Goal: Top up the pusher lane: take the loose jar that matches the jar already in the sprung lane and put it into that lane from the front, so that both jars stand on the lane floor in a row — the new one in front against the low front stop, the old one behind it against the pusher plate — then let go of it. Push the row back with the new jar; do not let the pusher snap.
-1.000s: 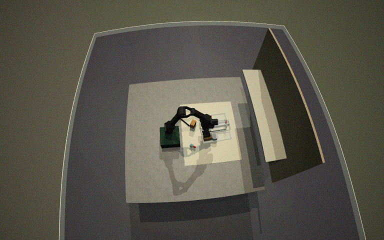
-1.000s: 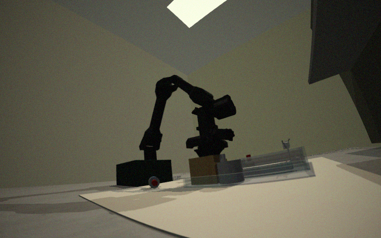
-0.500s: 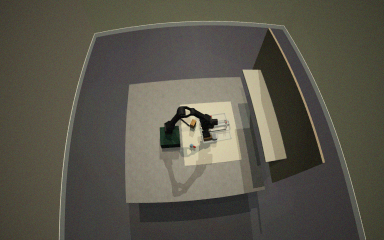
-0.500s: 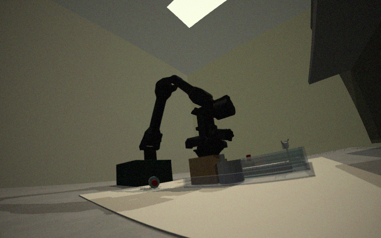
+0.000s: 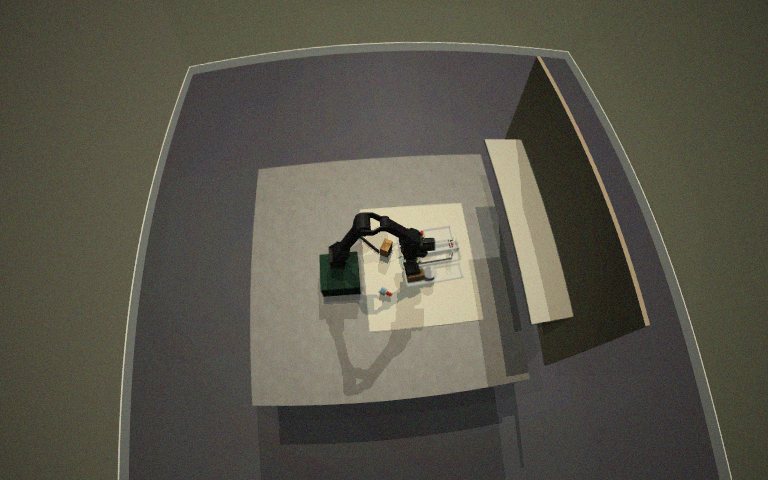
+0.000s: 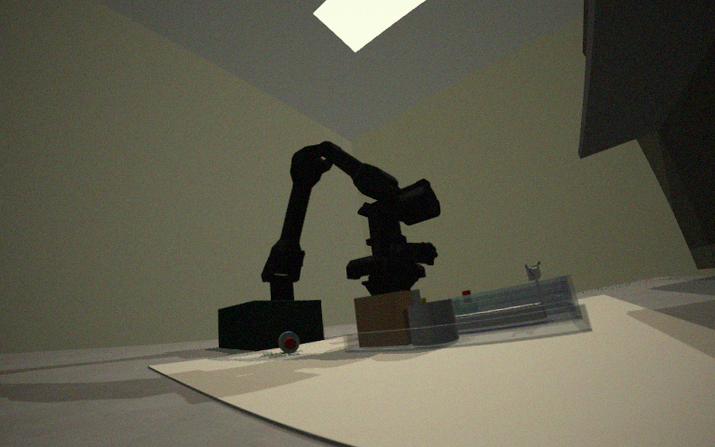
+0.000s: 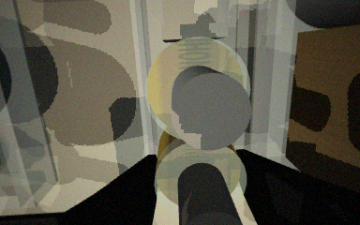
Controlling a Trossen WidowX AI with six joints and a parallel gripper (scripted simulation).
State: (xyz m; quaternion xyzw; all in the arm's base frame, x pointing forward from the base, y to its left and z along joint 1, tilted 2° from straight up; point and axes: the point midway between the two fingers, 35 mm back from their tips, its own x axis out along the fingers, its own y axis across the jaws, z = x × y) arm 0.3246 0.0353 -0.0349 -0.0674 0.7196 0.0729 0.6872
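Right now my gripper tip is 70 mm to the left of the brown box, 40 mm short of it and 10 mm below it. Also, from my gripper tip: long pale shelf: 510 mm ahead, 340 mm above, 60 mm to the left; then thin black stick: 190 mm behind, 110 mm to the left, 20 mm below; then sprung lane: 140 mm ahead, 50 mm to the left, 10 mm below.
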